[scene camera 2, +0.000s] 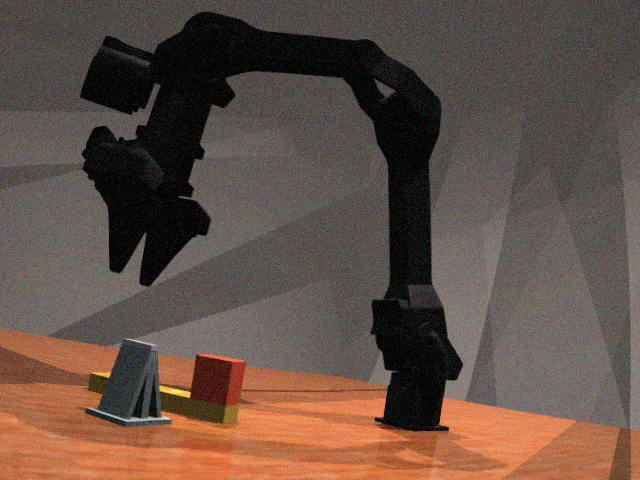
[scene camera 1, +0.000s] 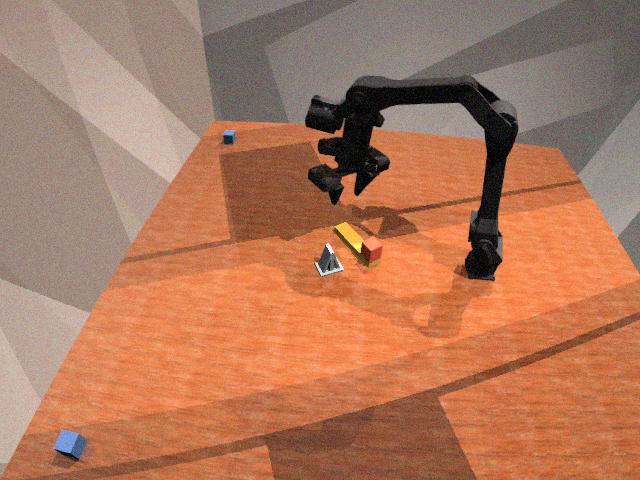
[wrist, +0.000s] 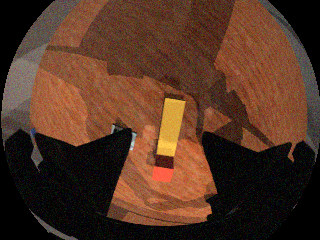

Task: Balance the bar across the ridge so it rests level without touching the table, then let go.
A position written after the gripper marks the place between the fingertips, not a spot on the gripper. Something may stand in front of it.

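Scene camera 2 shows the gripper (scene camera 2: pixel 130 279), open and holding nothing, and a bar (scene camera 2: pixel 215 395). Scene camera 1 shows the gripper (scene camera 1: pixel 345 199) and the bar (scene camera 1: pixel 370 250). In the wrist view: the bar (wrist: pixel 173 113), the gripper (wrist: pixel 168 135).
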